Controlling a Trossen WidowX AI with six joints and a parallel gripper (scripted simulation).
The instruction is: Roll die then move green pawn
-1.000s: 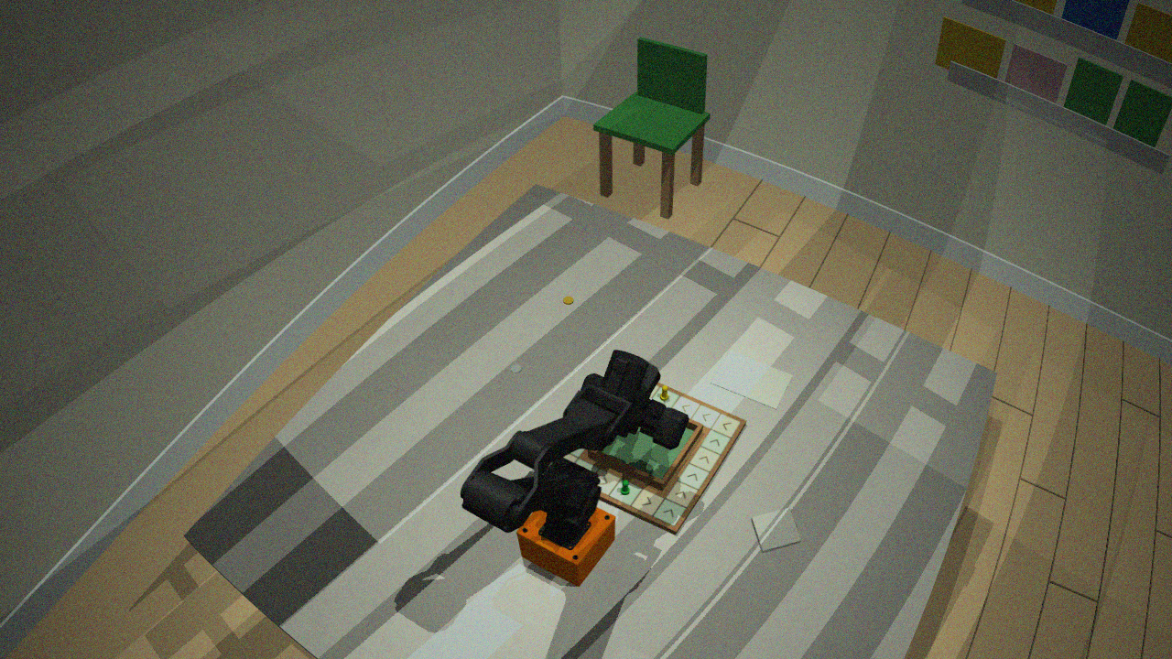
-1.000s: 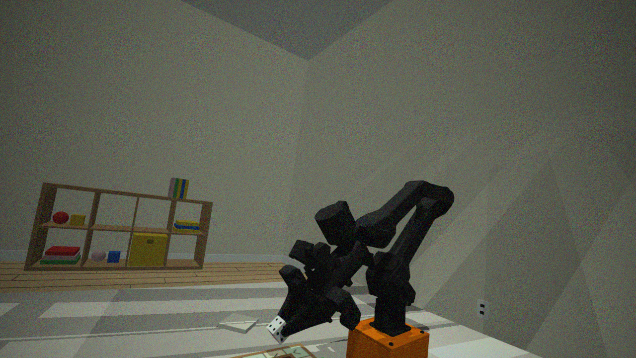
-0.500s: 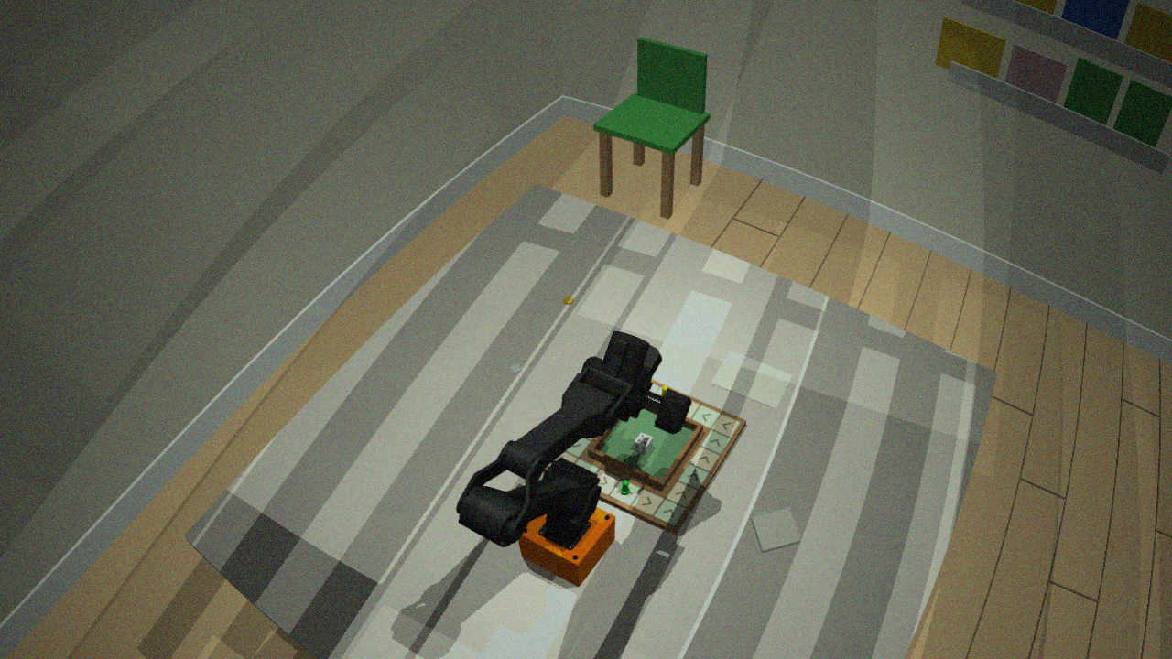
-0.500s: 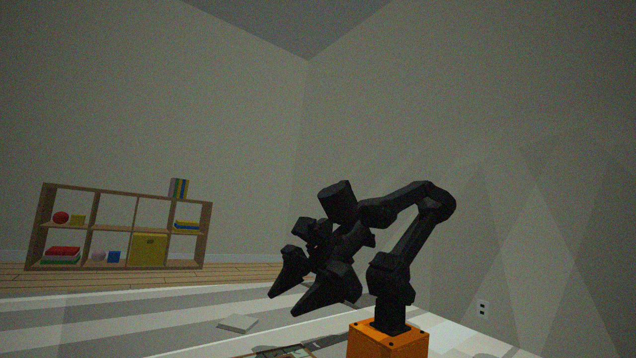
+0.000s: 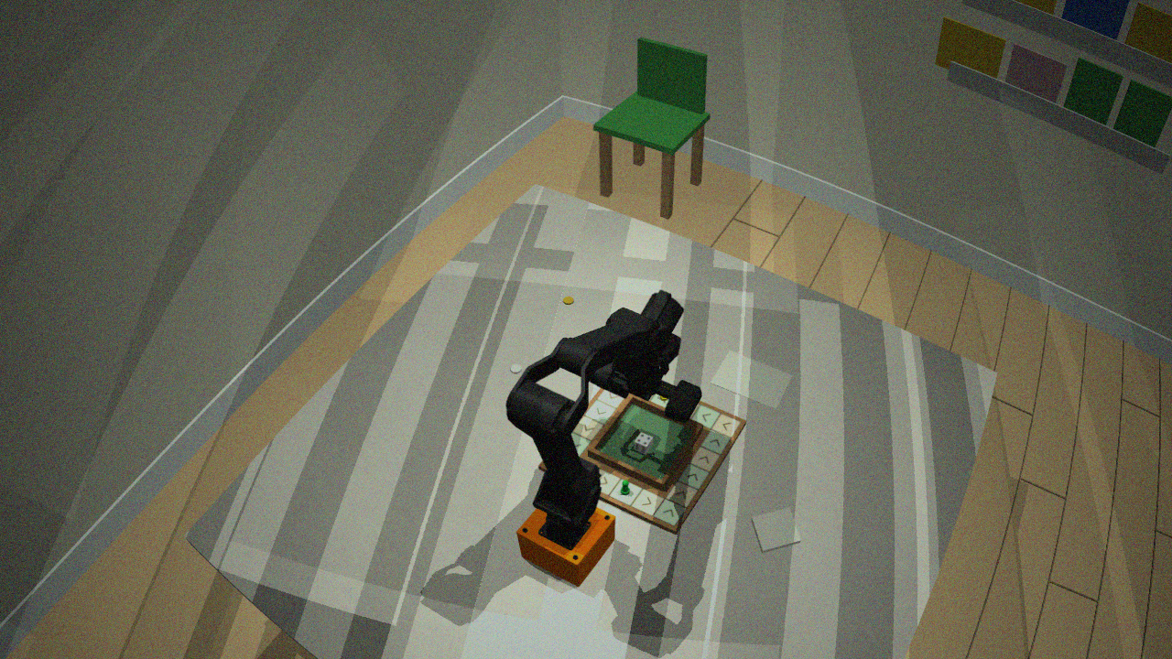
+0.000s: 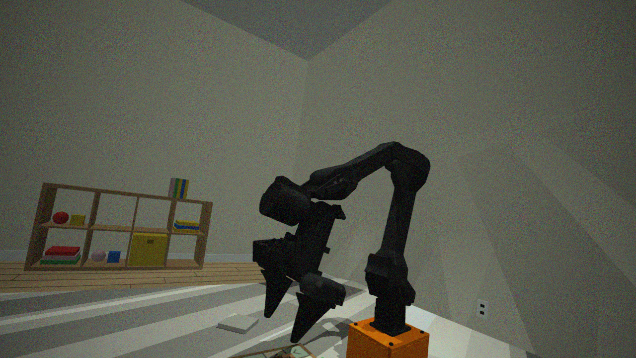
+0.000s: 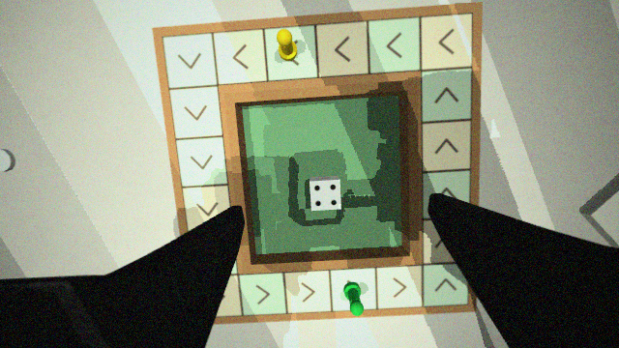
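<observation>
Now: the green pawn 11 cm behind my gripper tip, 2 cm to the right of it and 10 cm below it. The rest, counted from my gripper tip: white die 1 cm behind, 10 cm below; then green tray 12 cm below; then yellow pawn 11 cm ahead, 2 cm to the left, 10 cm below.
</observation>
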